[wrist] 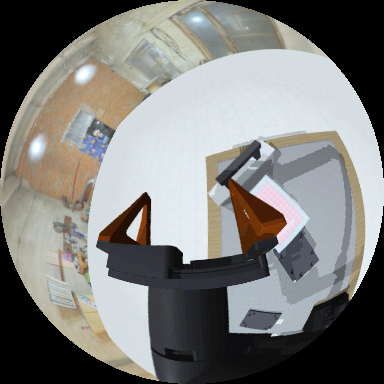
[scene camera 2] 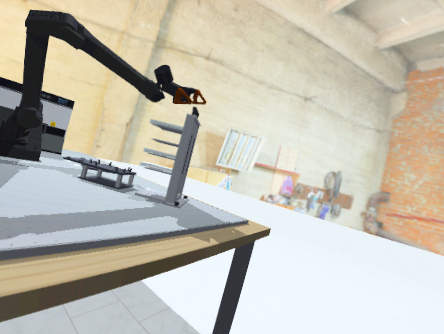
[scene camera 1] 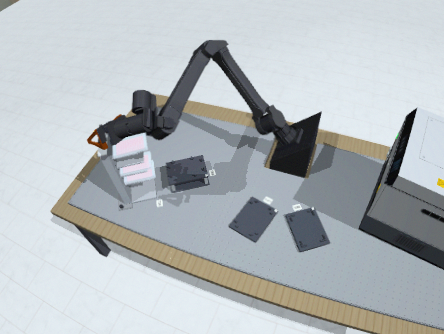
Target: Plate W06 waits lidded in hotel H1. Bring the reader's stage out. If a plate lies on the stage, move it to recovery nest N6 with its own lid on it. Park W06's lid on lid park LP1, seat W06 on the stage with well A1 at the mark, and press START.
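Seen in the pictures: gripper, fingertip midpoint: [wrist: 186, 188] [scene camera 2: 199, 102] [scene camera 1: 96, 135]; arm's base, origin of the base link: [scene camera 2: 15, 132] [scene camera 1: 290, 140].
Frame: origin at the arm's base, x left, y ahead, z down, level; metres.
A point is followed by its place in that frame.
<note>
My gripper [scene camera 1: 104, 131] @[z -0.310, x -0.527, y 0.488 m] [scene camera 2: 193, 97] @[z -0.310, x -0.527, y 0.488 m] [wrist: 186, 188] @[z -0.310, x -0.527, y 0.488 m] is open and empty, high beside the top of a plate hotel. The hotel's grey post [scene camera 1: 115, 177] @[z -0.086, x -0.537, y 0.489 m] [scene camera 2: 182, 162] @[z -0.052, x -0.633, y 0.387 m] stands near the table's left end, with a dark handle [wrist: 239, 163] @[z -0.255, x -0.575, y 0.435 m] on top. Several plates with pink wells are stacked on its shelves; the top plate [scene camera 1: 131, 146] @[z -0.179, x -0.491, y 0.397 m] [wrist: 281, 206] @[z -0.178, x -0.517, y 0.372 m] shows best. I cannot tell which is W06, or whether lids are on. The reader [scene camera 1: 402, 205] @[z -0.139, x 0.452, y 0.282 m] [scene camera 2: 55, 120] @[z -0.103, x 0.378, y 0.195 m] is partly in view; no extended stage shows. Two flat dark nests [scene camera 1: 253, 219] @[z 0.087, x -0.033, y 0.370 m] [scene camera 1: 307, 230] @[z 0.084, x 0.175, y 0.346 m] lie mid-table; their labels are unreadable.
A raised dark stand [scene camera 1: 187, 169] @[z 0.037, x -0.360, y 0.274 m] [scene camera 2: 106, 170] @[z 0.042, x -0.418, y 0.238 m] [wrist: 297, 256] @[z 0.036, x -0.367, y 0.275 m] is beside the hotel, on the arm's side. The arm's black base [scene camera 1: 294, 156] @[z -0.012, x 0.041, y 0.094 m] is at the back edge, between this stand and the reader. The wooden table rim [scene camera 1: 165, 254] @[z 0.109, x -0.287, y 0.622 m] runs along the front.
</note>
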